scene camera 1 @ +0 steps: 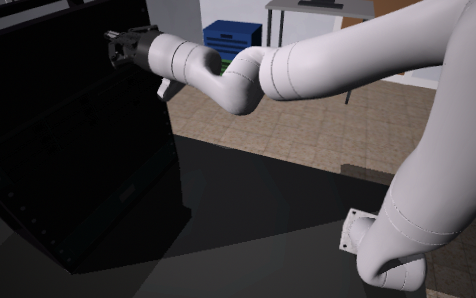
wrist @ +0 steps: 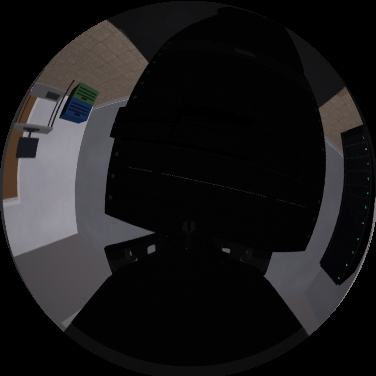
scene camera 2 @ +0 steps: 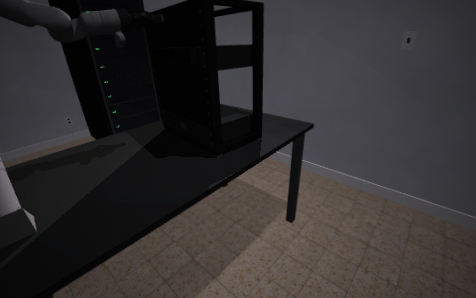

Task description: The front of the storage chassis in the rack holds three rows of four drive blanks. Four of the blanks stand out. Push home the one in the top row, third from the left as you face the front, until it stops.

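Pixels of known places: gripper, fingertip midpoint: (scene camera 1: pixel 107 36) (wrist: pixel 188 228) (scene camera 2: pixel 162 18); arm's base, link origin: (scene camera 1: pixel 365 233) (scene camera 2: pixel 3 222).
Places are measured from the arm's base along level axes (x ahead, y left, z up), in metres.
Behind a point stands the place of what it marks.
The black rack (scene camera 1: pixel 172 145) @(x 0.670, y -0.133, z 0.047 m) (scene camera 2: pixel 215 110) @(x 0.684, y -0.152, z 0.160 m) (wrist: pixel 114 187) @(x 0.671, y -0.121, z 0.481 m) stands on the table. The storage chassis (scene camera 2: pixel 235 57) @(x 0.828, y -0.142, z 0.345 m) (wrist: pixel 215 120) @(x 0.679, y 0.046, z 0.335 m) sits partway up in it; its front is almost black, and faint outlines show in the wrist view. I cannot tell the separate drive blanks apart, nor how far the top-row third one stands out. My gripper (scene camera 1: pixel 109 35) @(x 0.638, y 0.046, z 0.495 m) (scene camera 2: pixel 160 19) @(x 0.638, y 0.046, z 0.495 m) (wrist: pixel 188 228) @(x 0.638, y 0.046, z 0.495 m) is shut and empty. It is at the height of the rack's upper part, pointing at the front, above the chassis's front. Whether the fingertips touch anything cannot be told.
The dark table (scene camera 1: pixel 260 200) @(x 0.321, y -0.063, z -0.047 m) (scene camera 2: pixel 150 175) @(x 0.417, y -0.043, z -0.047 m) carries the rack and the arm's base (scene camera 1: pixel 352 232) @(x 0.050, y 0.044, z 0.052 m). A tall cabinet with green lights (scene camera 2: pixel 125 85) (wrist: pixel 352 200) stands behind the rack. A blue drawer box (scene camera 1: pixel 232 37) (wrist: pixel 77 110) and a grey desk (scene camera 1: pixel 320 7) are farther back.
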